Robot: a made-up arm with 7 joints.
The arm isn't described. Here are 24 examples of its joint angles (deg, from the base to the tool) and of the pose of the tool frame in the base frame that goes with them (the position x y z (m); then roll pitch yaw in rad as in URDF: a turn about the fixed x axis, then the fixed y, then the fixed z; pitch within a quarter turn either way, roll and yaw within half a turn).
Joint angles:
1: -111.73 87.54 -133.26 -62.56 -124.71 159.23 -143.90
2: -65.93 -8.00 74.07 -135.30 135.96 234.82 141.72
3: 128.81 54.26 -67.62 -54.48 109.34 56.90 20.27
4: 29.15 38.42 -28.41 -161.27 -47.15 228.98 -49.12
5: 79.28 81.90 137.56 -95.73 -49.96 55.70 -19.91
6: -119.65 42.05 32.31 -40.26 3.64 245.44 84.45
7: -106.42 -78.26 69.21 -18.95 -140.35 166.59 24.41
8: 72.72 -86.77 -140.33 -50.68 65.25 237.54 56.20
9: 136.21 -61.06 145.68 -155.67 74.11 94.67 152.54
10: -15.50 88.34 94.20 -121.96 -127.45 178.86 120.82
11: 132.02 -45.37 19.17 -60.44 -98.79 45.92 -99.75
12: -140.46 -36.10 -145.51 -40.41 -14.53 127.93 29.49
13: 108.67 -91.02 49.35 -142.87 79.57 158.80 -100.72
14: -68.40 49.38 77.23 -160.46 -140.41 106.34 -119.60
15: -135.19 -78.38 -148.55 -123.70 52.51 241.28 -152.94
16: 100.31 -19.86 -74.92 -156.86 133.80 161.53 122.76
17: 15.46 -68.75 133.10 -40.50 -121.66 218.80 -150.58
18: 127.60 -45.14 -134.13 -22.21 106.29 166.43 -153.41
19: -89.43 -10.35 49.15 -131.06 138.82 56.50 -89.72
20: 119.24 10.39 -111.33 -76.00 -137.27 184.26 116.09
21: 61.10 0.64 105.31 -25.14 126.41 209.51 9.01
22: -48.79 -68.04 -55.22 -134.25 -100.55 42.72 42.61
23: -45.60 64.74 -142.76 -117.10 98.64 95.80 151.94
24: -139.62 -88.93 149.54 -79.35 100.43 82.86 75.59
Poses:
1: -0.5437 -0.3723 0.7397 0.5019 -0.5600 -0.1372
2: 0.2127 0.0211 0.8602 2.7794 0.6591 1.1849
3: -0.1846 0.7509 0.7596 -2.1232 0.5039 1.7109
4: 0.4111 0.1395 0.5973 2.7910 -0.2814 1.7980
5: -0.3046 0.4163 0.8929 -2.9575 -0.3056 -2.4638
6: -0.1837 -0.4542 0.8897 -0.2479 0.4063 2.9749
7: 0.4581 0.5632 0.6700 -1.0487 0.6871 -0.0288
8: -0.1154 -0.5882 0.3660 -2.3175 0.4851 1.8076
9: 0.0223 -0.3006 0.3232 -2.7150 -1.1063 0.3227
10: 0.3466 0.2378 0.6555 -1.5385 -0.1786 0.2710
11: 0.0935 -0.1676 1.2749 2.0811 0.3925 2.4057
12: 0.3832 0.5296 1.0395 -2.4263 -0.7278 0.2669
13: -0.1121 -0.2975 0.8491 1.4927 -0.1848 -2.1315
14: 0.2914 0.0229 0.5385 -2.2398 0.2742 -2.0596
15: 0.2686 0.4187 0.3329 2.8590 0.3522 2.6626
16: 0.2411 -0.0408 0.6423 2.2819 -0.3483 2.3580
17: -0.6130 -0.0528 0.5038 -2.4838 -0.4655 2.0983
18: 0.4657 -0.4901 0.8373 0.3740 -0.8481 2.2435
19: 0.3969 -0.2174 0.8370 -0.2330 -0.6953 -1.7716
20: 0.3195 0.2147 0.9647 1.1321 -0.9672 2.1670
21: -0.1910 0.1514 1.1092 -0.3266 0.7981 1.8946
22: -0.4163 -0.1432 0.7575 2.1300 -0.2377 -2.5460
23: -0.1372 -0.2761 1.0114 2.2702 0.9251 0.1032
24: 0.5894 0.1872 0.0857 1.9912 0.5015 -2.3976
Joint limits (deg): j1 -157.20..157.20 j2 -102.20..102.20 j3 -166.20..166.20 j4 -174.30..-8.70 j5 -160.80..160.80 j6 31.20..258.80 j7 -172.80..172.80
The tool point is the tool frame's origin. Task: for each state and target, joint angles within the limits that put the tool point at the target. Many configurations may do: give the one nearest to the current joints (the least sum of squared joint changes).
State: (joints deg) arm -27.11 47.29 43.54 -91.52 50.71 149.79 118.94
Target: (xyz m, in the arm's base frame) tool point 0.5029 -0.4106 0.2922
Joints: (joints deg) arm -48.72 66.05 25.03 -100.51 56.08 150.85 118.94
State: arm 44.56 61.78 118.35 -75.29 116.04 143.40 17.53
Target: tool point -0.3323 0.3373 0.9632
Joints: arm 66.92 44.68 124.36 -88.23 119.95 141.41 17.53
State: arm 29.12 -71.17 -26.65 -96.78 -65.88 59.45 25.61
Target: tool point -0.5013 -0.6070 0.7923
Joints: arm 35.02 -89.88 -33.96 -40.59 -70.88 81.24 25.61
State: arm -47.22 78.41 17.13 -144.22 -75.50 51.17 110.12
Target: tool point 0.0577 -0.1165 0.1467
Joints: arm -51.31 93.52 8.85 -147.32 -75.64 51.36 110.12
